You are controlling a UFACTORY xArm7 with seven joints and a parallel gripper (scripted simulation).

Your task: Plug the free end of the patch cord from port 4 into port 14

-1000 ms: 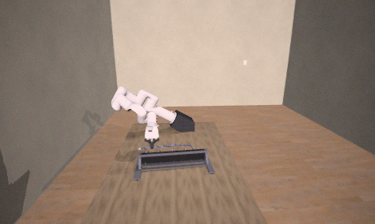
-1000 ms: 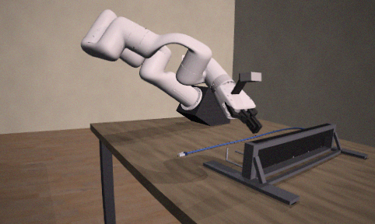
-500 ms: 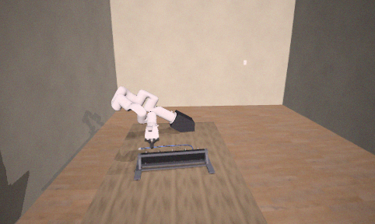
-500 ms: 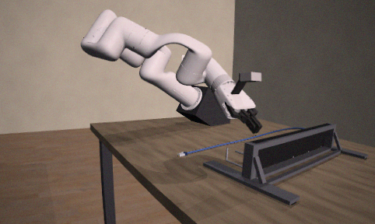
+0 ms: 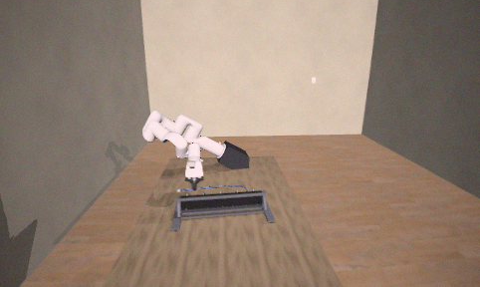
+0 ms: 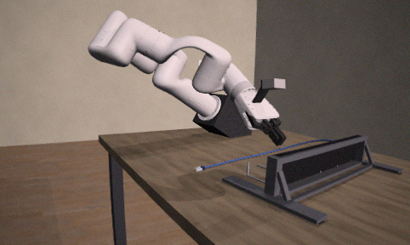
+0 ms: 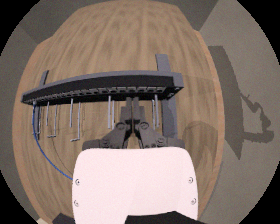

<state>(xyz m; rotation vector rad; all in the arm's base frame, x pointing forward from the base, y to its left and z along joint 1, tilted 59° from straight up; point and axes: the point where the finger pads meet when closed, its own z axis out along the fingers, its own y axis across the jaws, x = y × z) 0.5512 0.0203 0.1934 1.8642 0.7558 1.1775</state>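
Right now my hand is 18 cm past the pale plug, 13 cm to the left of it and 12 cm above it.
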